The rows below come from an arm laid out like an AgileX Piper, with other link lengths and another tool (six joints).
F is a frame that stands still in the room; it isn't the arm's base.
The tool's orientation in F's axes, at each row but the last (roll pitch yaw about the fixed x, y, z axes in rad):
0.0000 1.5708 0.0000
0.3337 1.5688 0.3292
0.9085 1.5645 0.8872
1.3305 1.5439 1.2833
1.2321 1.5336 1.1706
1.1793 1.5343 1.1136
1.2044 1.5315 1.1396
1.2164 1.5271 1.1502
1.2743 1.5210 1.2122
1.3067 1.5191 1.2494
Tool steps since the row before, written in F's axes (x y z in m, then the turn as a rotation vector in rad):
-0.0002 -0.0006 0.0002 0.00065 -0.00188 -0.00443
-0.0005 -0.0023 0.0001 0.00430 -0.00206 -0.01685
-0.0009 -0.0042 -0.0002 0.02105 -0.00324 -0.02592
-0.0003 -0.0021 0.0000 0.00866 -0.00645 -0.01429
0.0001 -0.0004 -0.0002 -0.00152 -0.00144 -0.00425
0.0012 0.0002 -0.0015 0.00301 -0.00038 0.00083
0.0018 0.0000 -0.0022 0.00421 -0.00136 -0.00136
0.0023 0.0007 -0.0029 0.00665 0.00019 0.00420
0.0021 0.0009 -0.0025 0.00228 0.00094 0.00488
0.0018 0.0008 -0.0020 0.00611 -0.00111 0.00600
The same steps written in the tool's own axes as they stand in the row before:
-0.0002 -0.0006 -0.0002 0.00443 -0.00188 0.00065
-0.0001 -0.0023 -0.0005 0.01686 -0.00205 0.00428
0.0002 -0.0042 -0.0008 0.02599 -0.00292 0.02101
-0.0001 -0.0021 -0.0002 0.01418 -0.00641 0.00886
0.0002 -0.0004 0.0001 0.00418 -0.00168 -0.00148
0.0015 0.0002 0.0012 -0.00079 -0.00015 0.00304
0.0022 0.0000 0.0018 0.00138 -0.00113 0.00427
0.0030 0.0007 0.0022 -0.00407 0.00080 0.00669
0.0026 0.0009 0.0020 -0.00479 0.00131 0.00229
0.0021 0.0008 0.0017 -0.00595 -0.00046 0.00624

